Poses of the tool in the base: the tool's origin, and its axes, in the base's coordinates. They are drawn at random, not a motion.
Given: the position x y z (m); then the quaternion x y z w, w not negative.
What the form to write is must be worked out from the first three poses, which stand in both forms.
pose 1, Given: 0.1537, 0.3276, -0.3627, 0.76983, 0.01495, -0.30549, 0.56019
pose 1, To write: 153.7, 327.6, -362.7, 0.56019, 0.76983, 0.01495, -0.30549
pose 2, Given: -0.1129, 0.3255, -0.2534, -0.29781, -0.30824, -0.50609, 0.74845
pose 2, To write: -112.9, 325.5, -253.4, 0.74845, -0.29781, -0.30824, -0.50609
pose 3, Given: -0.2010, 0.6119, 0.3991, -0.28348, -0.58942, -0.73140, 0.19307
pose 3, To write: -201.0, 611.9, 399.1, 0.19307, -0.28348, -0.58942, -0.73140
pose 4, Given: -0.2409, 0.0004, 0.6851, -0.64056, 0.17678, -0.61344, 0.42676
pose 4, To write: -240.9, 0.4, 685.1, 0.42676, -0.64056, 0.17678, -0.61344
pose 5, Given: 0.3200, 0.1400, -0.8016, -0.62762, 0.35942, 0.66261, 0.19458
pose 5, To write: 320.0, 140.0, -801.6, 0.19458, -0.62762, 0.35942, 0.66261
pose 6, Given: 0.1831, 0.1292, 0.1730, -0.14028, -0.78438, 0.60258, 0.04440
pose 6, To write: 183.1, 129.2, 173.0, 0.04440, -0.14028, -0.78438, 0.60258
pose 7, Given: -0.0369, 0.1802, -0.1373, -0.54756, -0.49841, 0.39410, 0.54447
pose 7, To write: -36.9, 180.2, -137.3, 0.54447, -0.54756, -0.49841, 0.39410
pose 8, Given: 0.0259, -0.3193, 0.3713, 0.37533, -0.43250, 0.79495, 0.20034
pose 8, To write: 25.9, -319.3, 371.3, 0.20034, 0.37533, -0.43250, 0.79495
